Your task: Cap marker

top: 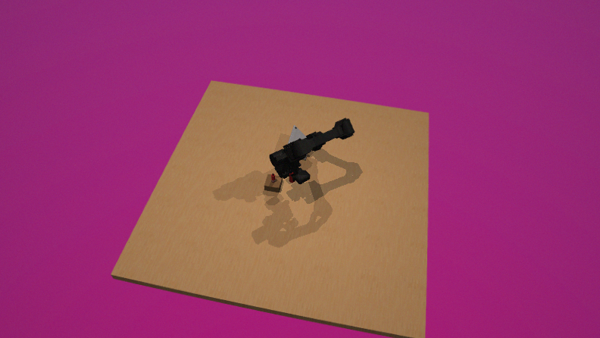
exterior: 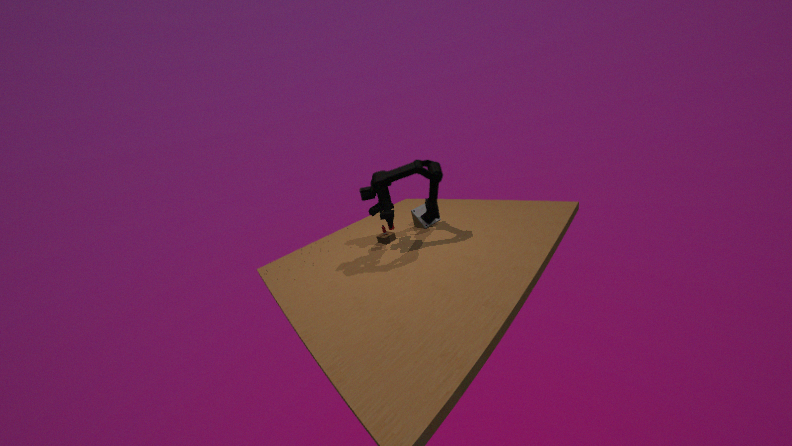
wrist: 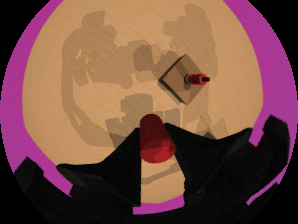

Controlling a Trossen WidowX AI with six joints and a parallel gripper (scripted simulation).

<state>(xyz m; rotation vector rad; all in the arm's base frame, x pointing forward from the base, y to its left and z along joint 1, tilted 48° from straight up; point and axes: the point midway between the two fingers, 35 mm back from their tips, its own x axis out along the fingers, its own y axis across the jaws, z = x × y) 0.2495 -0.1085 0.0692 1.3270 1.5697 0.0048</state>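
The holder block is 3 cm behind my gripper tip, 9 cm to the right of it and 8 cm below it. From my gripper tip the other things lie so: red cap 1 cm above.
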